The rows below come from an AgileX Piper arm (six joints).
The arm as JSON. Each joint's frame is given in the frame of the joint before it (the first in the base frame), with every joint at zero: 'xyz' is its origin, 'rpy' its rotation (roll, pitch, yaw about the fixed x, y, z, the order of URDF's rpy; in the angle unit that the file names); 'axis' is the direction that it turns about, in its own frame. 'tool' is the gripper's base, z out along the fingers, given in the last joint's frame.
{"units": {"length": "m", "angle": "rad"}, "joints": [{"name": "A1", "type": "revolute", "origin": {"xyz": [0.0, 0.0, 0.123], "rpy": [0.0, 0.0, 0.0]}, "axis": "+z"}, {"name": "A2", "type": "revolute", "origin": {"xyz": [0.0, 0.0, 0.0], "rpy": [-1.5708, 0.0, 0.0]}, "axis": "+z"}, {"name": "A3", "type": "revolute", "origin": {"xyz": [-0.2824, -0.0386, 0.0], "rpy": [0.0, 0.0, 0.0]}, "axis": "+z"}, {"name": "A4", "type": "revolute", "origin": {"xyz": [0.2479, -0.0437, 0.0], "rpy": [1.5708, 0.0, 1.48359]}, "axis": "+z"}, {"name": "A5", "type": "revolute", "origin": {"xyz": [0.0, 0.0, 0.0], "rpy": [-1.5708, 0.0, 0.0]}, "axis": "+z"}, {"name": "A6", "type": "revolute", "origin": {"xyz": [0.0, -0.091, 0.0], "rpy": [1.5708, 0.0, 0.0]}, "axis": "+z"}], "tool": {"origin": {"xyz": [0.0, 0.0, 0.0], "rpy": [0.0, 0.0, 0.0]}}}
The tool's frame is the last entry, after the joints.
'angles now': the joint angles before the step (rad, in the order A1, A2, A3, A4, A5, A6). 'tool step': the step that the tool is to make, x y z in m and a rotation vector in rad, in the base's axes. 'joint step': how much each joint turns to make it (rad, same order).
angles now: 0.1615 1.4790 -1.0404 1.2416 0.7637 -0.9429
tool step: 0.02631 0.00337 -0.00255 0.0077 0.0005 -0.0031
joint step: -0.0037 0.0933 -0.0906 0.0114 0.0020 -0.0061
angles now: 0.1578 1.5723 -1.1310 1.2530 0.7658 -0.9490
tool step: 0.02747 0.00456 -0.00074 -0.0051 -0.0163 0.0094
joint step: -0.0001 0.0955 -0.1115 -0.0090 0.0062 -0.0019
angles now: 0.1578 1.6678 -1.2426 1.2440 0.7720 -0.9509
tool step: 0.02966 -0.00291 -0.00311 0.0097 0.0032 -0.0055
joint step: -0.0226 0.1008 -0.1188 -0.0084 0.0248 0.0175
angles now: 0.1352 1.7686 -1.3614 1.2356 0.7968 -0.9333
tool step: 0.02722 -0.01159 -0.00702 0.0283 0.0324 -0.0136
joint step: -0.0432 0.0961 -0.1071 -0.0024 0.0490 0.0344
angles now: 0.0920 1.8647 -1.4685 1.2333 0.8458 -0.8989
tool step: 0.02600 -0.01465 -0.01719 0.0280 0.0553 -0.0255
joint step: -0.0437 0.1033 -0.0909 -0.0005 0.0391 0.0388
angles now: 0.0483 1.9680 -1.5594 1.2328 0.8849 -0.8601
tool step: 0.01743 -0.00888 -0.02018 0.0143 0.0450 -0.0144
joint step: -0.0238 0.0819 -0.0552 0.0023 0.0192 0.0154
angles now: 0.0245 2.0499 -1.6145 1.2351 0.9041 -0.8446
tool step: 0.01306 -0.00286 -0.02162 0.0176 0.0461 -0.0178
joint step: -0.0075 0.0712 -0.0358 0.0125 0.0005 0.0137
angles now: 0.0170 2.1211 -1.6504 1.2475 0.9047 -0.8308
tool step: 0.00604 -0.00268 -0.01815 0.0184 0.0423 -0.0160
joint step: -0.0068 0.0450 -0.0061 0.0184 0.0000 0.0043
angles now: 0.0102 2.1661 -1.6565 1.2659 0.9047 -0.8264
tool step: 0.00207 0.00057 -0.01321 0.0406 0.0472 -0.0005
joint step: -0.0027 0.0328 0.0000 0.0301 0.0226 0.0100
